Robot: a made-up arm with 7 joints. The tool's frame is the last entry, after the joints.
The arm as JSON. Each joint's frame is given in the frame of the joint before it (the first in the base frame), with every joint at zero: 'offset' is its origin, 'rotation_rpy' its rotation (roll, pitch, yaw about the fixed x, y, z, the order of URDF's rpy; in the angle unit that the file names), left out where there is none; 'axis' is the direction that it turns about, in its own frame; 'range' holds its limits. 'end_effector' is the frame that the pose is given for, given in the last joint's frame.
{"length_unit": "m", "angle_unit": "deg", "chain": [
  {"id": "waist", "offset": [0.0, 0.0, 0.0], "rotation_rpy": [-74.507, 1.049, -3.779], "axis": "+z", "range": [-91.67, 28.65]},
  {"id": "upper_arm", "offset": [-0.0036, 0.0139, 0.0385], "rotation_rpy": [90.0, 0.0, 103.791], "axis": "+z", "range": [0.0, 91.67]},
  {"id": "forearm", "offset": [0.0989, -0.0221, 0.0], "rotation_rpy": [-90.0, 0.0, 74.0], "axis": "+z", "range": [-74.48, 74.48]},
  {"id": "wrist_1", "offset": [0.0, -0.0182, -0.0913], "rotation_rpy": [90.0, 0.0, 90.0], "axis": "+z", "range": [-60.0, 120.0]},
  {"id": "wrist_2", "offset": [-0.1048, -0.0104, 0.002], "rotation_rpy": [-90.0, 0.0, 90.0], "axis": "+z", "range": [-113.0, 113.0]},
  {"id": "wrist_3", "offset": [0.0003, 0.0, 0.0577], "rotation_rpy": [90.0, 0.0, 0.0], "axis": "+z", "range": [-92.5, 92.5]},
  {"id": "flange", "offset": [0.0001, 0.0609, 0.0], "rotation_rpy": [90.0, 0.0, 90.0], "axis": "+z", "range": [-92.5, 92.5]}
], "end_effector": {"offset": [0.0, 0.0, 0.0]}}
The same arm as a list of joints. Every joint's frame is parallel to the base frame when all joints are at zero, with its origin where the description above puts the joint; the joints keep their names.
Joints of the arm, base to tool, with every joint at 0 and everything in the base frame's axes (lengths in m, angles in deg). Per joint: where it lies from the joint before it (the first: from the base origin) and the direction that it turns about. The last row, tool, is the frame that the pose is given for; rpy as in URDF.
waist: axis 0.068403 0.961235 0.26711 origin 0 0 0
upper_arm: axis 0.968889 -0.0002 -0.247497 origin -0.001 0.041 -0.003
forearm: axis 0.247497 -0.0001 0.968889 origin -0.025 0.006 -0.098
wrist_1: axis 0.0002 1 0 origin -0.005 0 -0.093
wrist_2: axis 0.968889 -0.0002 -0.247497 origin 0.099 0.002 -0.036
wrist_3: axis 0.0002 1 0 origin 0.056 0 -0.014
flange: axis 0.247497 -0.0001 0.968889 origin 0.059 0 -0.015
tool: origin 0 0 0 rpy 0 14.33 -0.01
Joint limits (deg, base to tool): -91.67..28.65 0..91.67 -74.48..74.48 -60..120 -113..113 -92.5..92.5 -92.5..92.5

